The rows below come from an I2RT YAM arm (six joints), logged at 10 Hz.
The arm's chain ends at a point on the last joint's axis. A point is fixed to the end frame.
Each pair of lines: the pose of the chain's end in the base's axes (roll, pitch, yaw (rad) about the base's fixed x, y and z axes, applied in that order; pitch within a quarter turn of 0, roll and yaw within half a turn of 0; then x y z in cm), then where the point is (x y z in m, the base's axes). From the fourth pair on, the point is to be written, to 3 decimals.
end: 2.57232 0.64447 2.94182 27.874 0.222 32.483
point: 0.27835 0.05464 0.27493
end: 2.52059 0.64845 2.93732 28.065 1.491 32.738
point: 0.27944 0.06925 0.27958
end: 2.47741 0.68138 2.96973 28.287 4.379 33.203
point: 0.28023 0.09930 0.28566
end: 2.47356 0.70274 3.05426 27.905 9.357 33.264
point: 0.273 0.149 0.286
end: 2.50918 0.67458 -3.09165 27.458 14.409 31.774
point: 0.261 0.197 0.270
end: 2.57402 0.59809 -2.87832 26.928 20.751 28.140
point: 0.243 0.254 0.232
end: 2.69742 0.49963 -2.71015 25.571 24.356 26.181
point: 0.223 0.280 0.209
